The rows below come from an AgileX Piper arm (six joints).
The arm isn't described. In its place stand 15 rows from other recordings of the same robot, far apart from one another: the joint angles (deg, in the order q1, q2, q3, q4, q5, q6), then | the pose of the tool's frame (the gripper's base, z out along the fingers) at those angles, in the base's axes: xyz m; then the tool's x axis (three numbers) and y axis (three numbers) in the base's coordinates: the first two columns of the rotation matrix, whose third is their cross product.
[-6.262 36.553 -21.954 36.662 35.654 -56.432] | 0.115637, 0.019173, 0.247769, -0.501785, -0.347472, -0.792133, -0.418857, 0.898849, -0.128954
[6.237 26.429 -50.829 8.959 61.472 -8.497] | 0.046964, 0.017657, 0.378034, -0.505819, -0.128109, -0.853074, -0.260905, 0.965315, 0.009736
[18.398 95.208 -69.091 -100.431 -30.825 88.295] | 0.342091, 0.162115, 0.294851, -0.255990, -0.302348, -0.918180, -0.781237, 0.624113, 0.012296
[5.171 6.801 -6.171 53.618 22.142 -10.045] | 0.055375, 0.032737, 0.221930, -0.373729, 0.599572, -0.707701, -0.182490, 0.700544, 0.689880
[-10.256 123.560 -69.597 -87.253 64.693 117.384] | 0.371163, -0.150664, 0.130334, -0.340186, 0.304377, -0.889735, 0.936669, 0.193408, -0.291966
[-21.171 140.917 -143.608 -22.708 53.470 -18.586] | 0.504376, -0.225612, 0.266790, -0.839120, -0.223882, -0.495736, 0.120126, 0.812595, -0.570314
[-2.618 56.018 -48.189 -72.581 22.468 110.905] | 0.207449, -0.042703, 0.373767, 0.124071, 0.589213, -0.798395, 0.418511, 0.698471, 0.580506
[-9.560 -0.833 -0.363 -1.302 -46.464 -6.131] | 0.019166, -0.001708, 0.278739, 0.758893, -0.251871, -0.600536, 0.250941, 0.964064, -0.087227
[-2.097 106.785 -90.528 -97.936 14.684 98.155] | 0.454553, -0.039506, 0.340749, -0.159801, 0.005084, -0.987136, 0.282966, 0.958259, -0.040872
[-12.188 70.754 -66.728 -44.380 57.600 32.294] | 0.226565, -0.103913, 0.374495, -0.672259, 0.211752, -0.709386, 0.617085, 0.689652, -0.378928
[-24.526 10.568 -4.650 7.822 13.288 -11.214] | 0.063738, -0.025953, 0.208559, -0.245360, 0.042988, -0.968479, 0.372634, 0.926448, -0.053283
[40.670 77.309 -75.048 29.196 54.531 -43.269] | 0.189478, 0.210469, 0.378808, -0.168201, -0.661670, -0.730686, -0.963893, 0.265634, -0.018660
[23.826 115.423 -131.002 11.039 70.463 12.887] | 0.396978, 0.193254, 0.402073, -0.811294, -0.050732, -0.582433, -0.284262, 0.904771, 0.317151
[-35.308 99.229 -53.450 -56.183 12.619 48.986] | 0.274154, -0.214409, 0.182029, -0.677524, 0.342474, -0.650901, 0.594338, 0.776255, -0.210218
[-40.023 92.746 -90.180 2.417 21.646 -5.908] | 0.297746, -0.248194, 0.405905, -0.291647, 0.161542, -0.942786, 0.614397, 0.787063, -0.055201
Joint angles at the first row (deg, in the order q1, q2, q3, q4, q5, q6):
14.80 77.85 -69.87 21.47 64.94 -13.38
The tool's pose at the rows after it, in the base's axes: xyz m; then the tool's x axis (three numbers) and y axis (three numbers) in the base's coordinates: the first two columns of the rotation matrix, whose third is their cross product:
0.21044, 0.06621, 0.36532, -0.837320, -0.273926, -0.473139, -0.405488, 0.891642, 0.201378
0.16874, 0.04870, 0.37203, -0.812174, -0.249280, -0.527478, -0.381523, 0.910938, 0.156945
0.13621, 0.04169, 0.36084, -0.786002, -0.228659, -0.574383, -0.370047, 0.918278, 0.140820
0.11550, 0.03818, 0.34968, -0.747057, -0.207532, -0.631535, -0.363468, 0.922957, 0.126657
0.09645, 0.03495, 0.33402, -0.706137, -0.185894, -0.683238, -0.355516, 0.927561, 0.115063
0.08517, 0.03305, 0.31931, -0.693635, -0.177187, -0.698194, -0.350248, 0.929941, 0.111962
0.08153, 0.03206, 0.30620, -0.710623, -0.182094, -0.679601, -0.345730, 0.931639, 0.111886
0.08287, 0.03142, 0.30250, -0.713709, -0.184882, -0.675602, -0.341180, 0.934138, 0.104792
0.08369, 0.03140, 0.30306, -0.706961, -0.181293, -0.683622, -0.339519, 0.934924, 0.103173
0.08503, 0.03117, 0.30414, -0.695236, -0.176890, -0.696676, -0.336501, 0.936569, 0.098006
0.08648, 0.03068, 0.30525, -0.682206, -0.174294, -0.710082, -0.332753, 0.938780, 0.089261
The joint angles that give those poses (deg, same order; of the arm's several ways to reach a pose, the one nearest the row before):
10.68 68.47 -68.41 17.80 69.41 -13.27
8.31 58.72 -63.35 16.13 70.25 -13.27
7.67 50.43 -56.32 15.90 68.15 -13.28
7.62 44.14 -50.73 15.90 64.61 -13.28
7.63 37.73 -44.65 15.95 60.85 -13.28
7.62 33.79 -40.29 15.95 59.18 -13.27
7.61 32.55 -37.43 15.60 59.00 -13.28
7.62 32.70 -36.68 15.08 58.34 -13.27
7.62 32.70 -36.66 15.10 57.66 -13.27
7.61 32.70 -36.66 14.99 56.58 -13.28
7.61 32.70 -36.66 14.66 55.42 -13.28

